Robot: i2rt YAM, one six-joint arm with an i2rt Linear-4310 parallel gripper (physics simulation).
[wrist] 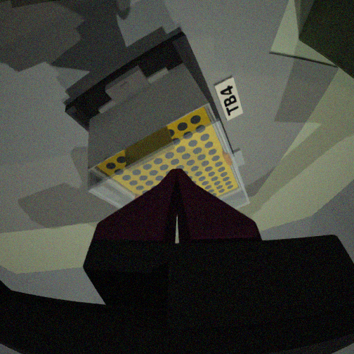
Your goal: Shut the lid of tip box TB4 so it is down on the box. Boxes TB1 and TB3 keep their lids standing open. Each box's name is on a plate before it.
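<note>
Tip box TB4 is in the upper middle of the wrist view, its grey wall facing up-left. Its yellow rack with rows of dark holes shows through a clear lid that appears to lie over it; I cannot tell whether the lid's rim is fully flush. A clear tab sticks out at its right edge. The name plate TB4 lies to the right. My gripper is shut and empty, its tips overlapping the rack's lower middle; contact cannot be told. The tips hide part of the box. TB1 and TB3 do not show.
A dark green block-like shape stands at the upper right corner, with a pale panel beside it. Dark shadows lie across the surface at the upper left, and pale bands of light cross it at the right and lower left.
</note>
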